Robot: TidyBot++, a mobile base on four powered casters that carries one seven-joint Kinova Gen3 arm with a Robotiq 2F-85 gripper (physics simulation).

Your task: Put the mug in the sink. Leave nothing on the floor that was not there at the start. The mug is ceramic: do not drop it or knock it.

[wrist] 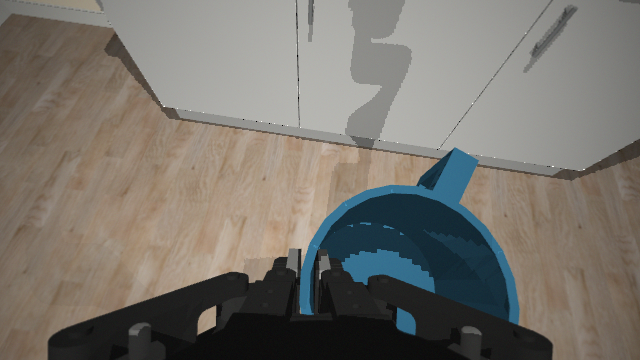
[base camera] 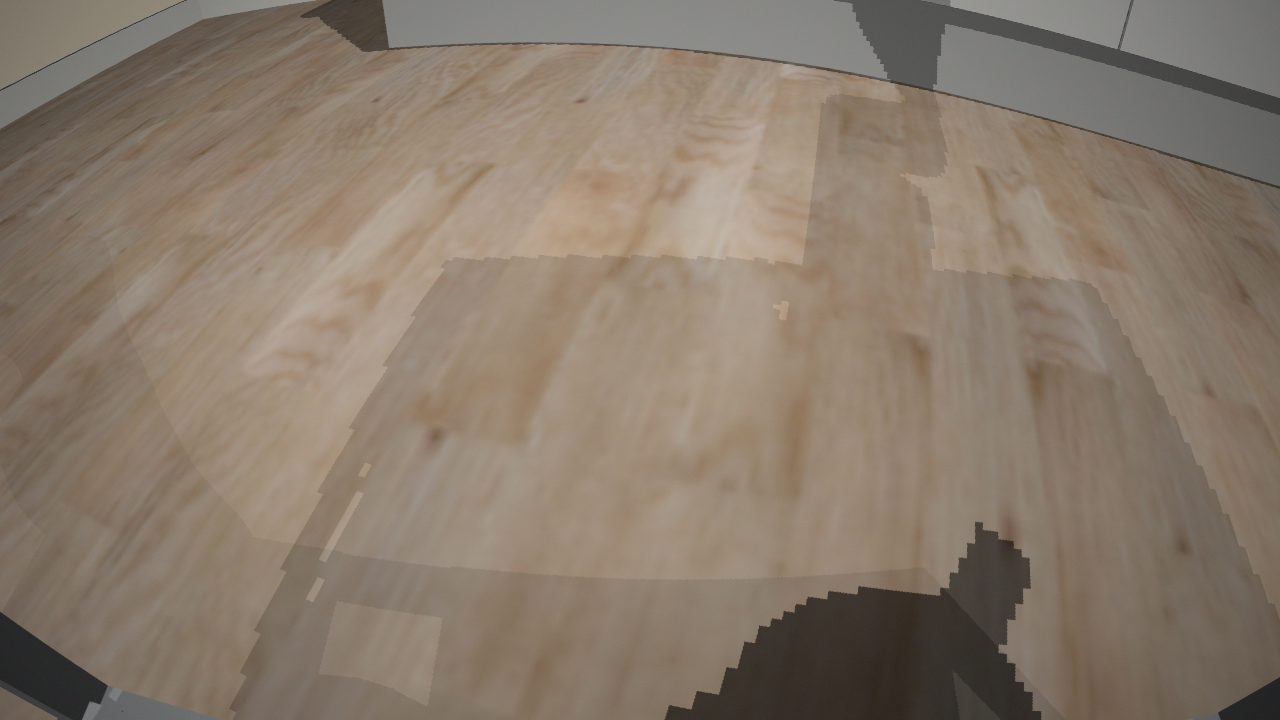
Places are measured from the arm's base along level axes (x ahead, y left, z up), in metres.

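Where they show: gripper, between the fingertips: (wrist: 307, 266).
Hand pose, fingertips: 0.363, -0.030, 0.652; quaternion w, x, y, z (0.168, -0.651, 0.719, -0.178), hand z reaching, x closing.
After its pixels a point has its place, as x, y, z.
The blue mug (wrist: 472, 225) @(0.367, -0.103, 0.697) is large at the lower right of the wrist view, seen from above into its open top. Its handle points up and a little right, towards the cabinets. My gripper (wrist: 307, 266) @(0.363, -0.030, 0.652) is shut on the mug's left wall, with one finger inside the rim and one outside. The mug hangs above the wood floor. Neither mug nor gripper shows in the base camera view, though dark shadows fall on the floor at its lower right. The sink does not show in either view.
White cabinets (wrist: 225, 60) @(1.159, 0.184, 0.074) (base camera: 608, 26) @(1.198, 0.097, -0.364) with a grey kick base stand ahead, across the top of both views. Bar handles (wrist: 555, 31) @(0.920, -0.670, 0.354) stick out from their doors. The cabinets' left end shows, with wood floor (wrist: 65, 125) @(1.280, 1.032, -0.396) (base camera: 268, 223) @(0.682, 0.436, -0.396) beyond it and a wall at the far left.
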